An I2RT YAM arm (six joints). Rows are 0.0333 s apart.
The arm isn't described. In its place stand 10 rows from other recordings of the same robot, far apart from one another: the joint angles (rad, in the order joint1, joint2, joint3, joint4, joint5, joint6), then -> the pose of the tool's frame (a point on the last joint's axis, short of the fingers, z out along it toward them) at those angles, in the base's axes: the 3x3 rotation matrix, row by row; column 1 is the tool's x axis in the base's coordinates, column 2 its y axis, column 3 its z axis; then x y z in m.
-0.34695, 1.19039, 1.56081, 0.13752, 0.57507, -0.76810 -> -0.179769 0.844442 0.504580; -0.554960 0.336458 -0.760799; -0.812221 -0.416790 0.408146; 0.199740 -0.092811 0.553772
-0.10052, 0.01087, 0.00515, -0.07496, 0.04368, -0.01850 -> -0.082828 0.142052 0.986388; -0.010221 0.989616 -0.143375; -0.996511 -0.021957 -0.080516; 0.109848 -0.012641 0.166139
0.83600, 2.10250, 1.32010, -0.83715, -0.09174, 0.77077 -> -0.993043 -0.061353 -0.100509; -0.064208 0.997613 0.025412; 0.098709 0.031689 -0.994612; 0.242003 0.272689 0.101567
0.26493, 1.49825, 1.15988, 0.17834, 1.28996, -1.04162 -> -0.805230 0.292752 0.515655; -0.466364 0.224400 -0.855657; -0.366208 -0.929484 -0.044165; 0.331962 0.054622 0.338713
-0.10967, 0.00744, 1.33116, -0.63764, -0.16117, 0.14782 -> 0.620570 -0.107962 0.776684; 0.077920 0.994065 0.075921; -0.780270 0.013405 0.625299; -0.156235 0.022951 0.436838
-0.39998, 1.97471, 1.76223, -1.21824, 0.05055, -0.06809 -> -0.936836 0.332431 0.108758; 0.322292 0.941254 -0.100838; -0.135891 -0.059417 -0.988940; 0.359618 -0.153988 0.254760
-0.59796, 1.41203, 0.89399, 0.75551, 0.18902, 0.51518 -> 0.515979 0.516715 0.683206; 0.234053 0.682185 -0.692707; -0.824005 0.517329 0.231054; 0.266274 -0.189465 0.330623
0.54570, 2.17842, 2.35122, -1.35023, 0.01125, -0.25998 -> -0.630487 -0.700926 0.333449; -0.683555 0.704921 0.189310; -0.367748 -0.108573 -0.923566; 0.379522 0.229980 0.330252
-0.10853, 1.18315, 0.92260, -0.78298, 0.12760, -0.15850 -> -0.875337 0.033348 0.482362; -0.062105 0.981600 -0.180564; -0.479508 -0.188012 -0.857160; 0.225566 -0.029134 0.258309
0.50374, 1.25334, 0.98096, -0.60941, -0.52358, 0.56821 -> -0.944540 -0.223225 0.240861; 0.011533 0.710449 0.703654; -0.328193 0.667408 -0.668473; 0.215914 0.139329 0.275271
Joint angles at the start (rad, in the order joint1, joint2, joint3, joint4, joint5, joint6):
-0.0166, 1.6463, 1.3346, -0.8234, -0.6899, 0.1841
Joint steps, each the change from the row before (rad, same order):
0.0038, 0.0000, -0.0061, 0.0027, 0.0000, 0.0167
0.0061, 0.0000, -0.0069, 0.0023, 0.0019, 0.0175
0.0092, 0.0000, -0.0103, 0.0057, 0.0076, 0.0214
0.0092, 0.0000, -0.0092, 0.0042, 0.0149, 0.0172
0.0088, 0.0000, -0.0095, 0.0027, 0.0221, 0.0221
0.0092, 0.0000, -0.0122, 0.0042, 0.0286, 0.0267
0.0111, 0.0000, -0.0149, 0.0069, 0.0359, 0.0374
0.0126, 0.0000, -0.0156, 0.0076, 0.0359, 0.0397
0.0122, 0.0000, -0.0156, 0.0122, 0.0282, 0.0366
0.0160, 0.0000, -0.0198, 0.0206, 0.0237, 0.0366
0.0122, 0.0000, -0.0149, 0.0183, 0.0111, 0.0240
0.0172, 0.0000, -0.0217, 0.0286, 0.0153, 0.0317
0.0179, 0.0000, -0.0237, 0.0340, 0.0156, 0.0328
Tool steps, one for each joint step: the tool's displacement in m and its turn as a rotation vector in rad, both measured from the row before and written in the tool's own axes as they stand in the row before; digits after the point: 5 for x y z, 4 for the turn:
0.00118, -0.00007, 0.00181, -0.0006, 0.0050, 0.0162
0.00154, 0.00027, 0.00242, 0.0008, 0.0071, 0.0161
0.00206, 0.00028, 0.00362, 0.0057, 0.0078, 0.0178
0.00196, 0.00018, 0.00341, 0.0130, 0.0061, 0.0137
0.00209, -0.00026, 0.00336, 0.0206, 0.0050, 0.0198
0.00243, -0.00083, 0.00387, 0.0272, 0.0038, 0.0246
0.00280, -0.00099, 0.00465, 0.0339, 0.0017, 0.0334
0.00306, -0.00067, 0.00497, 0.0337, 0.0011, 0.0341
0.00272, -0.00031, 0.00484, 0.0251, -0.0013, 0.0286
0.00332, 0.00037, 0.00613, 0.0188, -0.0017, 0.0232
0.00246, 0.00066, 0.00457, 0.0068, -0.0009, 0.0124
0.00349, 0.00090, 0.00647, 0.0082, -0.0032, 0.0144
0.00366, 0.00088, 0.00679, 0.0065, -0.0060, 0.0135

